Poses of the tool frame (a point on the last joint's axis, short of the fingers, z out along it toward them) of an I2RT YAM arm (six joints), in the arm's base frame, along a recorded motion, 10 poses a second.
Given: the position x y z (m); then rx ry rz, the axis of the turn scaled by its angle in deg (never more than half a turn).
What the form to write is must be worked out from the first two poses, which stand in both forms.
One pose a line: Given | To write
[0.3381 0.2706 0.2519 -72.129 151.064 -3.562] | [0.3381 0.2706 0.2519 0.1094 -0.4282 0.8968 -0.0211]
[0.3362 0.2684 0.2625 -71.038 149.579 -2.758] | [0.3362 0.2684 0.2625 0.1252 -0.4256 0.8961 -0.0165]
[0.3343 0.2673 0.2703 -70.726 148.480 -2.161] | [0.3343 0.2673 0.2703 0.1350 -0.4261 0.8945 -0.0130]
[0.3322 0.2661 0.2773 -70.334 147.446 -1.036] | [0.3322 0.2661 0.2773 0.1447 -0.4260 0.8931 -0.0063]
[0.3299 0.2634 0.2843 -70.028 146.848 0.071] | [0.3299 0.2634 0.2843 0.1505 -0.4255 0.8923 0.0004]
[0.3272 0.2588 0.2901 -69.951 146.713 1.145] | [0.3272 0.2588 0.2901 0.1518 -0.4254 0.8922 0.0070]
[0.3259 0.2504 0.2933 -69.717 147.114 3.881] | [0.3259 0.2504 0.2933 0.1492 -0.4233 0.8933 0.0236]
